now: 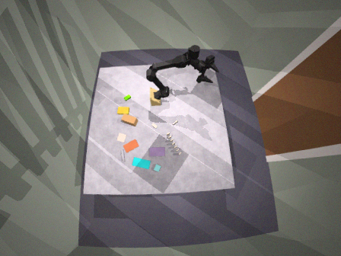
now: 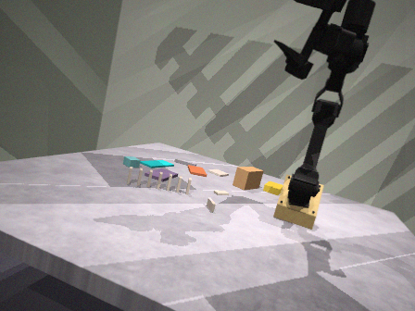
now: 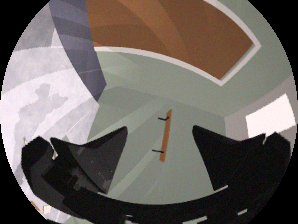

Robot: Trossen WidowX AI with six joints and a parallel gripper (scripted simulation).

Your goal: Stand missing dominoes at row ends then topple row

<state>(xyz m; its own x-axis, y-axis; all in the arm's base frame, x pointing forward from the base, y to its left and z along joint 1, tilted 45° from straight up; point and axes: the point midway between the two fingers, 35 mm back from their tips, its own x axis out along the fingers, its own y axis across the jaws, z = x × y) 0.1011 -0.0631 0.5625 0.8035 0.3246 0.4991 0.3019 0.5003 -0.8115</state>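
The orange tile is 660 mm to the right of my gripper tip, 510 mm below it and 230 mm ahead of it. The rest, counted from my gripper tip: purple tile: 510 mm below, 440 mm to the right, 310 mm ahead; then tan box: 640 mm to the right, 470 mm below; then cyan cube: 500 mm below, 450 mm to the right, 450 mm ahead.
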